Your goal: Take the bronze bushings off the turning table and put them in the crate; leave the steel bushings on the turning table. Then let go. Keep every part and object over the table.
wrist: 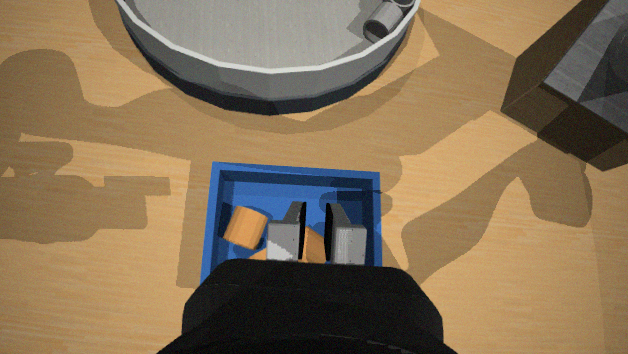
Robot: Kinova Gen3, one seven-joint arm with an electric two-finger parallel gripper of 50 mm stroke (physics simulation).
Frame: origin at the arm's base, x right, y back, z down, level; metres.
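Seen in the pictures: gripper, between the fingertips: (pixel 315 222).
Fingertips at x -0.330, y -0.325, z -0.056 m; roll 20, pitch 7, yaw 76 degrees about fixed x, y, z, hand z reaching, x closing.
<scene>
A point is followed by its place in that frame.
The blue crate (pixel 297 171) {z 0.118, x -0.249, y -0.344 m} is at the lower middle of the wrist view, its near part hidden by the gripper body. My gripper (pixel 315 222) {z -0.056, x -0.330, y -0.325 m} is over the crate, its fingers partly apart with nothing held. A bronze bushing (pixel 245 227) {z 0.125, x -0.325, y -0.377 m} lies on its side at the crate's left. More bronze (pixel 314 246) {z 0.124, x -0.321, y -0.301 m} shows below and between the fingers, and a small bronze piece (pixel 259 254) {z 0.125, x -0.347, y -0.354 m} shows left of them; how these lie is partly hidden. The grey turning table (pixel 250 30) {z 0.115, x -0.095, y -0.457 m} is at the top. A steel bushing (pixel 384 21) {z 0.077, x -0.046, y -0.304 m} lies inside its right rim, with part of another steel bushing (pixel 403 2) {z 0.098, x 0.019, y -0.284 m} beside it.
A dark box-shaped object (pixel 535 97) {z 0.109, x -0.041, y -0.070 m} with a grey top stands at the upper right. The wooden table (pixel 475 300) {z 0.168, x -0.319, y -0.080 m} extends around the crate. Shadows of the arm fall across the wood and the crate.
</scene>
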